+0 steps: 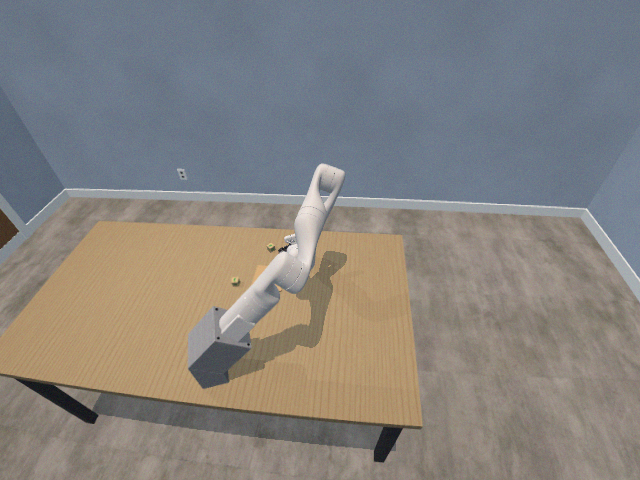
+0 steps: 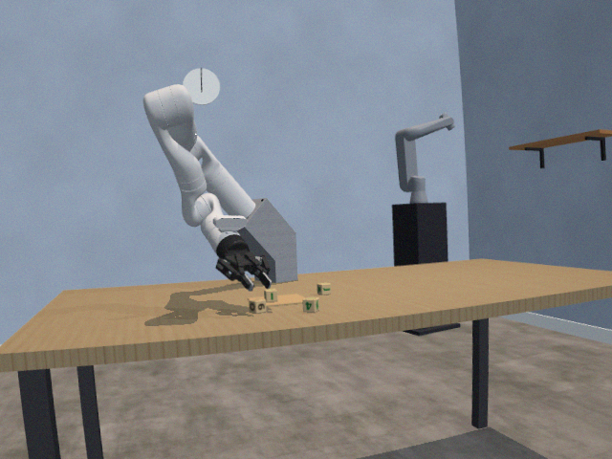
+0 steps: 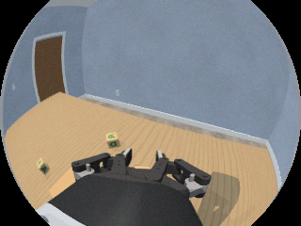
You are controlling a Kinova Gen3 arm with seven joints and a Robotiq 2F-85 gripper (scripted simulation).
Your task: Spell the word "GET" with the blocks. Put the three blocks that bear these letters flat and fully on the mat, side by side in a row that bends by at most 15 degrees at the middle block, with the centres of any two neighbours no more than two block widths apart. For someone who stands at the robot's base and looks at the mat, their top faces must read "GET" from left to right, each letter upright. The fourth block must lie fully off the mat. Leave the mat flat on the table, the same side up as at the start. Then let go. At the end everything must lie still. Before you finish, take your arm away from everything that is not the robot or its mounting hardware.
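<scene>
My hand is 10 mm past the T block and 60 mm above it. From my hand the other things lie so: G block: 110 mm behind, 80 mm to the left, 50 mm below; mat: 120 mm behind, 110 mm to the left, 70 mm below.
</scene>
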